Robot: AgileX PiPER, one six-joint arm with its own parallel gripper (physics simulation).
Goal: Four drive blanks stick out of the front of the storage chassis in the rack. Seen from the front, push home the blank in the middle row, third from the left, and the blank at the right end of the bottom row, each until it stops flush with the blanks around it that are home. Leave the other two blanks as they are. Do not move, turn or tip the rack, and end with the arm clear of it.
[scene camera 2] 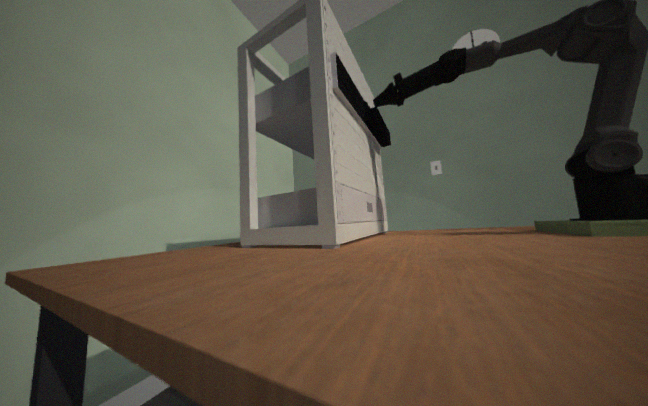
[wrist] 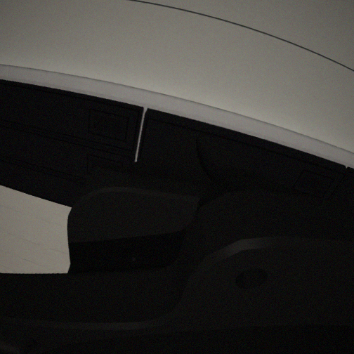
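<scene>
The pale rack (scene camera 2: 324,180) stands upright on the table, seen from its side. The black storage chassis (scene camera 2: 351,90) (wrist: 45,107) juts from its upper front. In the wrist view, a thin pale gap parts a dark blank (wrist: 107,125) on the left from a dark blank (wrist: 172,130) on the right; their rows cannot be told. My gripper (scene camera 2: 375,105) (wrist: 187,153) looks shut, with its narrow tip at or very near the chassis front; contact cannot be told. The fingers hide much of the lower front. How far each blank sticks out is too dark to tell.
Pale panels (scene camera 2: 355,165) fill the rack front below the chassis. The arm (scene camera 2: 530,41) reaches in from the right, from a base on a green plate (scene camera 2: 590,229). The wooden table (scene camera 2: 425,310) has its near left edge in the foreground. A green wall stands behind.
</scene>
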